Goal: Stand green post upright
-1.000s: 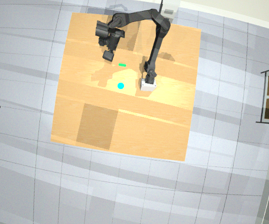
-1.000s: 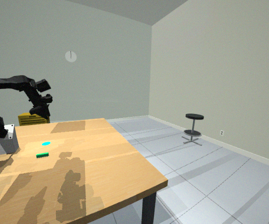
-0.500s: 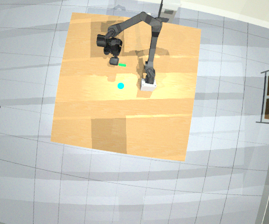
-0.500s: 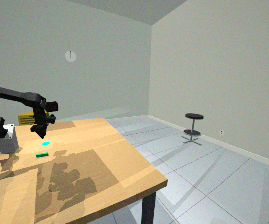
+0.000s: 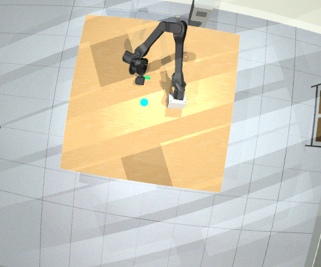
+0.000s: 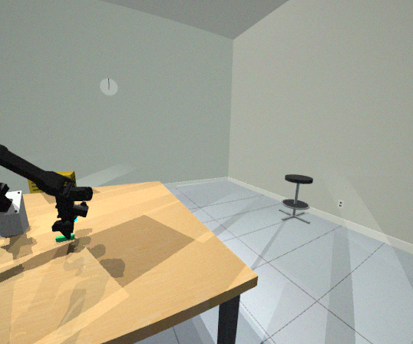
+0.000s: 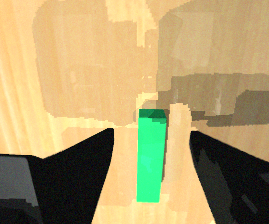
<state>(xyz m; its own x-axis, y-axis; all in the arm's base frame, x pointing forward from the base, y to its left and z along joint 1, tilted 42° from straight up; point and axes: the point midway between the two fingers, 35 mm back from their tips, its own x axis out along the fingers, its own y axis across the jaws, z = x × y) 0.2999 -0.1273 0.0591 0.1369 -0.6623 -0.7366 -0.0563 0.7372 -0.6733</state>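
Now: the green post 2 cm behind my gripper tip and 1 cm below it. Also, from my gripper tip: cyan circle: 5 cm behind, 19 cm to the left, 1 cm below.
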